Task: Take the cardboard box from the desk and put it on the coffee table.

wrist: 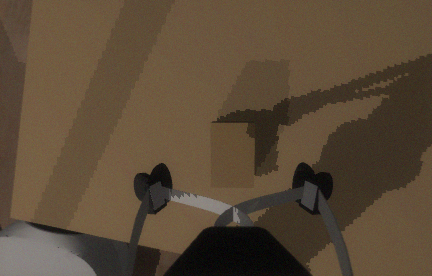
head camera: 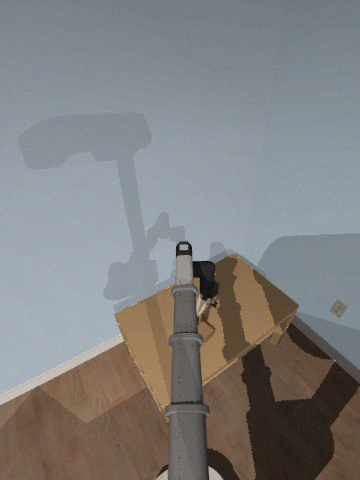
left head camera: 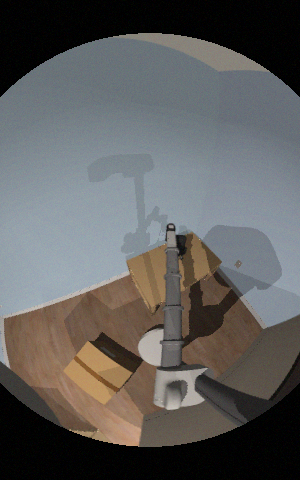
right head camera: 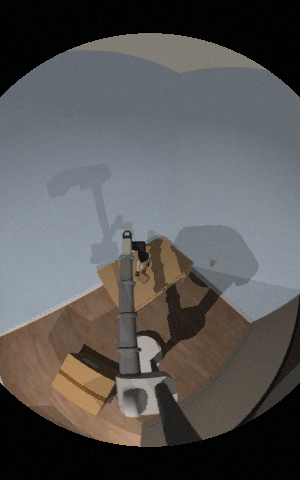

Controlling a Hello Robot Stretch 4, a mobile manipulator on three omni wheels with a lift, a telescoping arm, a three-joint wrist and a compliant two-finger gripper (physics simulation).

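Pixels of known places: gripper, between the fingertips: [wrist: 231, 178] [head camera: 204, 315] [right head camera: 142, 270]; robot's base, origin of its link: [left head camera: 158, 345] [right head camera: 141, 353].
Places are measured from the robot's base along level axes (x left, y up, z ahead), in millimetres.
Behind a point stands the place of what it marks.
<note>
The small brown cardboard box [wrist: 232, 155] @(z 703, x -86, y 473 mm) [head camera: 206, 330] @(z 690, x -102, y 473 mm) [right head camera: 144, 278] @(z 684, x -103, y 474 mm) rests on the light wooden table [wrist: 65, 100] @(z 577, x 159, y 423 mm) [head camera: 145, 340] @(z 668, x 205, y 423 mm) [left head camera: 142, 277] @(z 639, x 202, y 423 mm) [right head camera: 175, 260] @(z 898, x -454, y 423 mm), which looks like the coffee table. My gripper [wrist: 231, 178] @(z 700, x -87, y 589 mm) [head camera: 207, 309] @(z 700, x -87, y 589 mm) [right head camera: 143, 268] @(z 700, x -87, y 589 mm) is open above the tabletop, its fingertips wide apart, one to each side of the box's near end and clear of it. In the head view the arm passes close beside the box. In the left head view the arm hides the fingers and the box. I cannot tell for sure which furniture is the desk.
Blue walls [head camera: 150, 75] @(z 1123, x 108, y 1501 mm) meet in a corner behind the table. A wooden piece of furniture with a dark stripe [left head camera: 97, 375] @(z -345, x 480, y 380 mm) [right head camera: 85, 385] @(z -325, x 457, y 379 mm) stands on the floor at the lower left. My white round base [left head camera: 150, 346] @(z 1, x 82, y 187 mm) is near the table's front.
</note>
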